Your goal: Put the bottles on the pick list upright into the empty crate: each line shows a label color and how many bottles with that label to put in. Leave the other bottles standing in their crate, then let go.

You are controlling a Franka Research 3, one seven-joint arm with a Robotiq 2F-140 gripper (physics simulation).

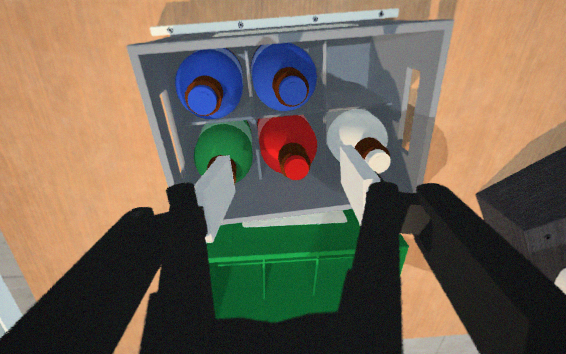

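The grey crate (441, 65) holds upright bottles: a blue bottle (215, 67) at back left, another blue bottle (280, 60) at back middle, a green bottle (217, 142) at front left, a red bottle (285, 135) at front middle and a white bottle (350, 127) at front right. Its back right compartment holds no bottle. My gripper (286, 169) is part open with nothing between its fingers, above the crate's front part. The left finger hides the green cap; the right finger overlaps the white bottle's edge. The green crate (300, 240) is partly hidden by the gripper; no bottle shows inside. No pick list is readable.
A white strip (295, 219) lies at the green crate's edge beside the grey crate. A pale bar with screws (277, 23) runs along the grey crate's far side. A dark box (530, 200) stands at the right on the wooden table (65, 125).
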